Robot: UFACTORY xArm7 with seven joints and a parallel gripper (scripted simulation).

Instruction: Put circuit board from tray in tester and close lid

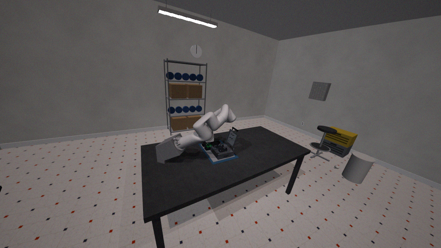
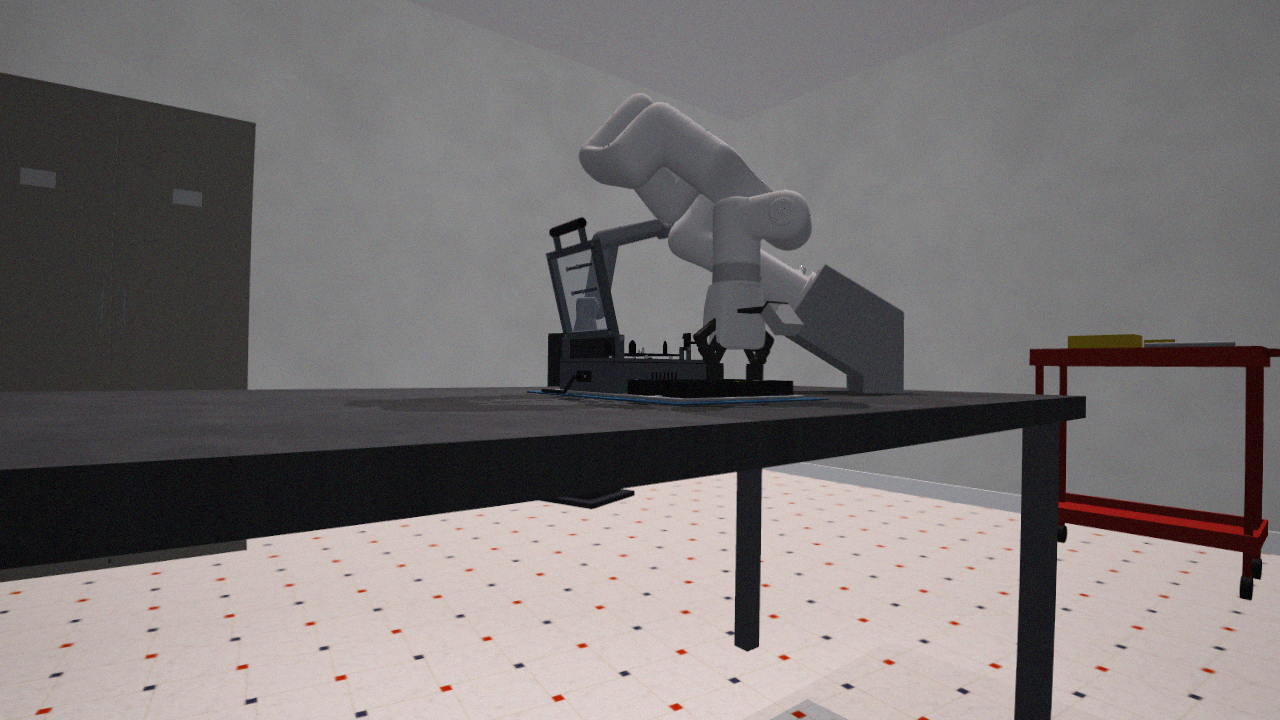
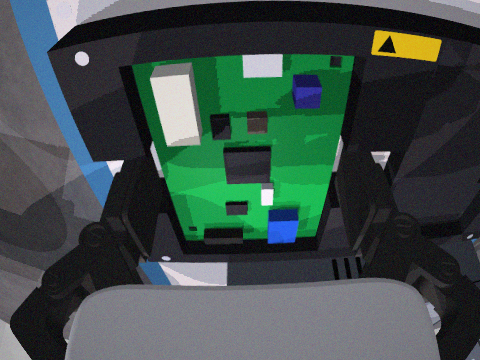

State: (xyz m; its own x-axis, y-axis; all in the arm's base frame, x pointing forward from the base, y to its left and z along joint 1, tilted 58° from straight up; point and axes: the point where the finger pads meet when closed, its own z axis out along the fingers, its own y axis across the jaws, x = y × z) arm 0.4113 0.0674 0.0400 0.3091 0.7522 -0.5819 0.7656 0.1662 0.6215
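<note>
My gripper is now right at the circuit board. Also, from my hand: tester 30 mm ahead, 160 mm to the right, 90 mm above; then lid 110 mm ahead, 230 mm to the right, 160 mm above; then latch hook 40 mm behind, 100 mm to the right, 60 mm above.
</note>
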